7 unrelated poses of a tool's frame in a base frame.
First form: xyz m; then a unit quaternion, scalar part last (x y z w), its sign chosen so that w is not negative.
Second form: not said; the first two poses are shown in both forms.
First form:
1: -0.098, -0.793, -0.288, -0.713, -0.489, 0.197, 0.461
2: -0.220, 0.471, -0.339, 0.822, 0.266, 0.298, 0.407
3: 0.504, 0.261, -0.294, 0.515, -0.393, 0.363, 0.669
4: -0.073, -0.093, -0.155, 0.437, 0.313, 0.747, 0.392
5: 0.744, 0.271, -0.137, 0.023, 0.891, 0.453, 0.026
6: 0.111, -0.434, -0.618, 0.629, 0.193, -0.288, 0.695
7: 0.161, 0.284, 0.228, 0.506, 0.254, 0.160, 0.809
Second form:
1: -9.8, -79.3, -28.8, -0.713, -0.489, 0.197, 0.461
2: -22.0, 47.1, -33.9, 0.822, 0.266, 0.298, 0.407
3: 50.4, 26.1, -29.4, 0.515, -0.393, 0.363, 0.669
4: -7.3, -9.3, -15.5, 0.437, 0.313, 0.747, 0.392
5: 74.4, 27.1, -13.7, 0.023, 0.891, 0.453, 0.026
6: 11.1, -43.4, -61.8, 0.629, 0.193, -0.288, 0.695
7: 16.1, 28.4, 22.8, 0.506, 0.254, 0.160, 0.809
